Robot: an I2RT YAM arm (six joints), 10 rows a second.
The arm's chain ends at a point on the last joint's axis. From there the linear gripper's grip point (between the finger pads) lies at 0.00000 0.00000 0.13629 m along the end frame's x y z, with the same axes.
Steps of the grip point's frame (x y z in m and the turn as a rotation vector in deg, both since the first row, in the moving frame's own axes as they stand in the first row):
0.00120, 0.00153, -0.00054, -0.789, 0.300, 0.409
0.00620, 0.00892, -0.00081, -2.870, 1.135, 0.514
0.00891, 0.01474, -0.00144, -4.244, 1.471, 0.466
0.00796, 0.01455, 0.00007, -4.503, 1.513, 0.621
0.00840, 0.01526, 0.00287, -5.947, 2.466, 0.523
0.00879, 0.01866, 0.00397, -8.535, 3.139, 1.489
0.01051, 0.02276, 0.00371, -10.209, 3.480, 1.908
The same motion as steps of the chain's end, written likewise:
0.00049, -0.00035, -0.00053, -0.789, 0.300, 0.409
0.00353, 0.00208, -0.00061, -2.870, 1.135, 0.514
0.00546, 0.00464, -0.00102, -4.244, 1.471, 0.466
0.00442, 0.00383, 0.00054, -4.503, 1.513, 0.621
0.00261, 0.00112, 0.00373, -5.947, 2.466, 0.523
0.00162, -0.00165, 0.00568, -8.535, 3.139, 1.489
0.00269, -0.00151, 0.00612, -10.209, 3.480, 1.908

